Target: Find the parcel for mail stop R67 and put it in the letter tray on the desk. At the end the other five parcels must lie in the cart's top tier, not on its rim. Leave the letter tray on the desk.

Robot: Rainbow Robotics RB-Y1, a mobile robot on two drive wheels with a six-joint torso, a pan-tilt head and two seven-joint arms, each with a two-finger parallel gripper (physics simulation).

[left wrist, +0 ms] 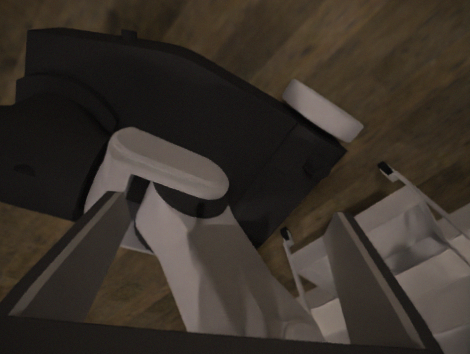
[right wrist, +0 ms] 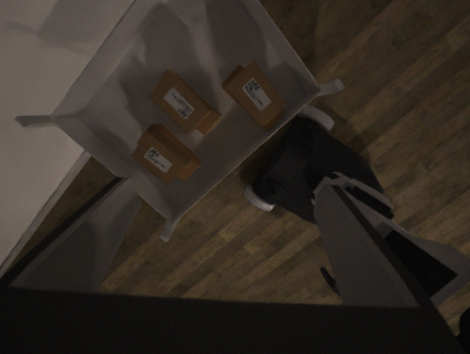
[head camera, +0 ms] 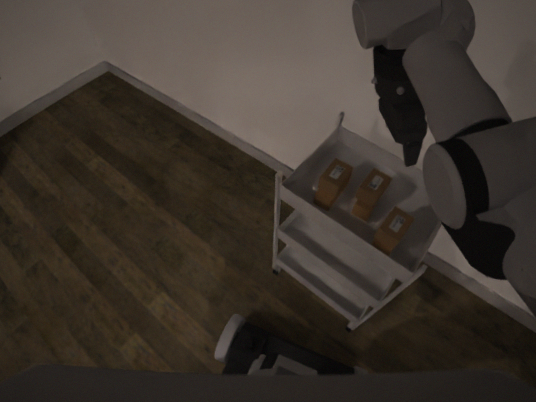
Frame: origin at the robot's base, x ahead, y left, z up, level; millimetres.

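Seen in the pictures: left gripper, fingertip midpoint: point(left wrist: 229, 215); right gripper, fingertip midpoint: point(right wrist: 226, 194) point(head camera: 400, 143); robot's base at its link origin: point(right wrist: 280, 156).
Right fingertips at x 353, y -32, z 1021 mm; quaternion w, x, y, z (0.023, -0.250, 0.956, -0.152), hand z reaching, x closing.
Pixels of each thing's top centre, then the offset from my right fingertips to it. "spot": a spot on its surface instead. Level surfaces: height alone.
- white cart at a spot on its surface: point(right wrist: 220, 150) spot: 3 mm ahead, 53 mm left, 358 mm down
- left group at its top centre: point(right wrist: 158, 160) point(head camera: 337, 172) 100 mm ahead, 110 mm left, 256 mm down
- middle group at its top centre: point(right wrist: 179, 103) point(head camera: 376, 182) 109 mm ahead, 3 mm right, 256 mm down
- right group at its top centre: point(right wrist: 256, 95) point(head camera: 397, 223) 1 mm back, 84 mm right, 256 mm down
- wood floor at its surface level: 1021 mm down
Brown labelled parcels lie in three groups in the top tier of the white cart point(head camera: 350, 238) point(right wrist: 220, 150): a left group point(head camera: 332, 185) point(right wrist: 159, 159), a middle group point(head camera: 374, 186) point(right wrist: 178, 103) and a right group point(head camera: 395, 229) point(right wrist: 256, 95) by the front wall. Each group seems to be two stacked parcels. The labels are too small to read. My right gripper point(head camera: 411, 159) point(right wrist: 226, 194) is open and empty, high above the cart's right side in the head view. My left gripper point(left wrist: 229, 215) is open and empty, above my base beside the cart. The desk and letter tray do not show.
A pale wall point(head camera: 200, 60) stands behind the cart, meeting another wall at a corner at upper left. My wheeled base point(head camera: 290, 350) point(left wrist: 210, 120) point(right wrist: 320, 165) is in front of the cart on the wood floor point(head camera: 150, 225). Cart posts stick up at the tier corners.
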